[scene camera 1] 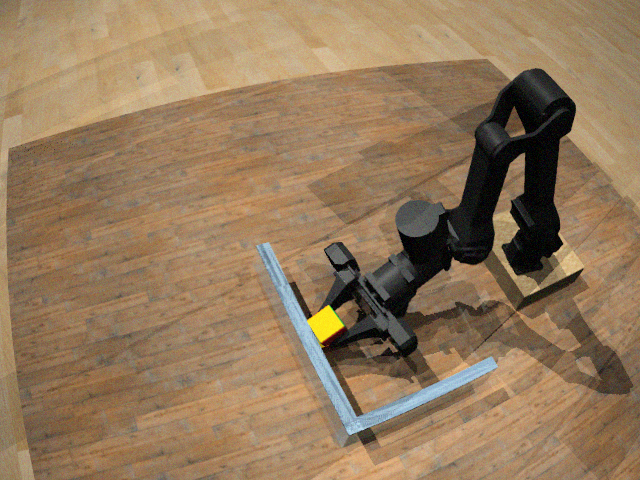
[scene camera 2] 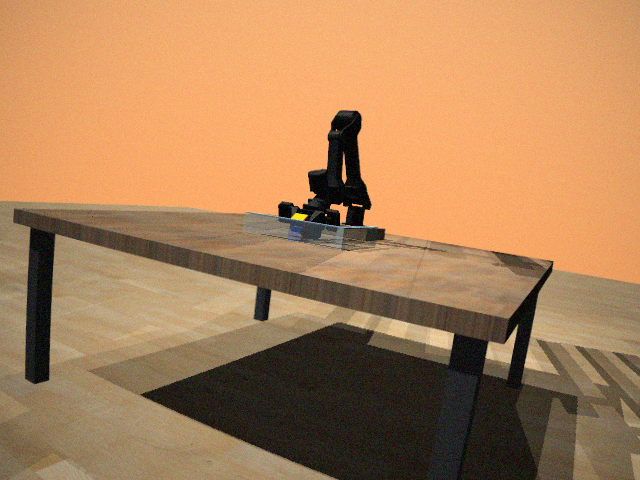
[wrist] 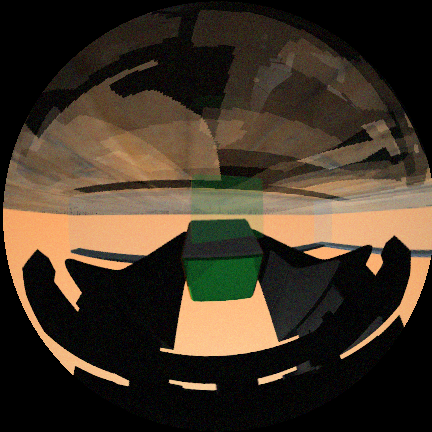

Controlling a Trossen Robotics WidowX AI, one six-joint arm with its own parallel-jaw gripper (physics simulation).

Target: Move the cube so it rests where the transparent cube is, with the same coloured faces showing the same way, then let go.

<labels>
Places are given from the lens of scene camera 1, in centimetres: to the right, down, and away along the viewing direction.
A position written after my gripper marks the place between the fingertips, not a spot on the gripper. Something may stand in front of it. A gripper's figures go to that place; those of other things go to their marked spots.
my gripper (scene camera 1: 321,335): 0, 13, 74
cube (scene camera 1: 326,325): 1, 11, 71
</labels>
